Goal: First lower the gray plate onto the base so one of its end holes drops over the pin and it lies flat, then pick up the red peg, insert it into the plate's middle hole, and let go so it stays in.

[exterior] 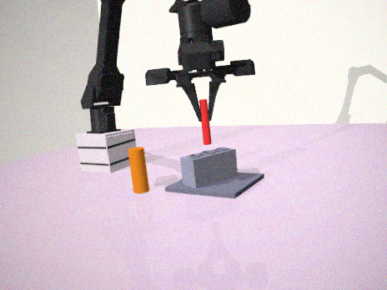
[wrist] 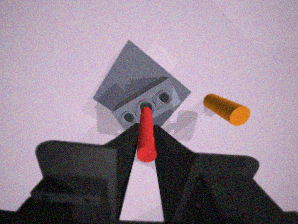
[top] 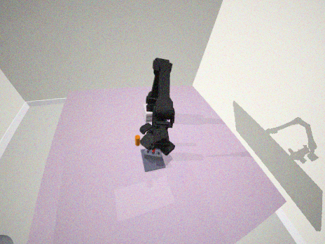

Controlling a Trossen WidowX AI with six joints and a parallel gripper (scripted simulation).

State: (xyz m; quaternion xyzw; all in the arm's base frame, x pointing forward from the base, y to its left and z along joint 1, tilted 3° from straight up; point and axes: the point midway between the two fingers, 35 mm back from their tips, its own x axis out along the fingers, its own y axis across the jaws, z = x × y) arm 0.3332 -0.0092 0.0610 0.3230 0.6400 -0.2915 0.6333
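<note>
Now: gripper tip right at the red peg. Round my gripper tip: gray plate 70 mm below; then gray base 10 mm ahead, 10 mm to the left, 110 mm below; then orange cylinder 90 mm behind, 90 mm to the right, 80 mm below.
</note>
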